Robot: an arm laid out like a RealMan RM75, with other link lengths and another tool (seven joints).
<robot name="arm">
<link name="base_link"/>
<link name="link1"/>
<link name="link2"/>
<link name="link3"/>
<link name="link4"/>
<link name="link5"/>
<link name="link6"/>
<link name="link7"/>
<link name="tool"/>
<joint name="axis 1" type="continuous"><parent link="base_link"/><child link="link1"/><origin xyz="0 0 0.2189" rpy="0 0 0"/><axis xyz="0 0 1"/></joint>
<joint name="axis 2" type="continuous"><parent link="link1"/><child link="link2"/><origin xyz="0 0 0" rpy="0 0 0"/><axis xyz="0 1 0"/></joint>
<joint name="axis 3" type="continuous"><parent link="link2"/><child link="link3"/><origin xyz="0 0 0.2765" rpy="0 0 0"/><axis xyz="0 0 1"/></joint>
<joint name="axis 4" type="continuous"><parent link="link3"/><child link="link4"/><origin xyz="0 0 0" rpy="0 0 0"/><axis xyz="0 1 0"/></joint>
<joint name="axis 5" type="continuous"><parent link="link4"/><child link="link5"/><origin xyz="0 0 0.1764" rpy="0 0 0"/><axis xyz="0 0 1"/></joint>
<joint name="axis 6" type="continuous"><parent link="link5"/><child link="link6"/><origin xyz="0 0 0" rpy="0 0 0"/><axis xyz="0 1 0"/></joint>
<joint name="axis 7" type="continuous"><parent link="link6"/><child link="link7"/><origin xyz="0 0 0.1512" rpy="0 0 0"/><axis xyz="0 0 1"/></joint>
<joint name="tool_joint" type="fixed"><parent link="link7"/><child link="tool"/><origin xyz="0.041 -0.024 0.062" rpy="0 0.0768 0.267"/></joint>
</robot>
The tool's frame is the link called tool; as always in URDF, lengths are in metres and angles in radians. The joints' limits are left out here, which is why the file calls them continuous.
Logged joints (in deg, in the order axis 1, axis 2, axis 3, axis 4, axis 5, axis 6, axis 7), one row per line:
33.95, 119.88, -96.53, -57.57, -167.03, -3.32, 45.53
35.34, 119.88, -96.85, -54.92, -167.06, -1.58, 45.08
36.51, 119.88, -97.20, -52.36, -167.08, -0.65, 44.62
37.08, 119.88, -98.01, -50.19, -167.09, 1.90, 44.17
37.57, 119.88, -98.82, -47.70, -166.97, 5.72, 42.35
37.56, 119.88, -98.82, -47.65, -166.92, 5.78, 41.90
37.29, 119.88, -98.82, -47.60, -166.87, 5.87, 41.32
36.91, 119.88, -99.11, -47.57, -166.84, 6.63, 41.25
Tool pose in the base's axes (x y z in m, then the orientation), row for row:
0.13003, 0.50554, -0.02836, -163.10, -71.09, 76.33
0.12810, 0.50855, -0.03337, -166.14, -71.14, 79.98
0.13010, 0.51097, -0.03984, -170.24, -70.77, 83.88
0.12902, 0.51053, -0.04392, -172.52, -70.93, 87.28
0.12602, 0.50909, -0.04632, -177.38, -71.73, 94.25
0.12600, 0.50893, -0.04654, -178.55, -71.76, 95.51
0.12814, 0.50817, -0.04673, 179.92, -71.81, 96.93
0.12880, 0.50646, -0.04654, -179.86, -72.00, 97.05
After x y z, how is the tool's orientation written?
As angles about the fixed x, y, z axes (roll, pitch, yaw), in degrees.
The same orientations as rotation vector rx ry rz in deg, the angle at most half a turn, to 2 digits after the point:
-82.19, -79.99, -53.60
-81.39, -81.27, -53.83
-81.41, -82.58, -54.55
-80.06, -83.79, -54.46
-76.99, -85.72, -54.74
-76.71, -86.03, -54.97
-76.52, -86.30, -55.43
-76.14, -86.29, -55.27

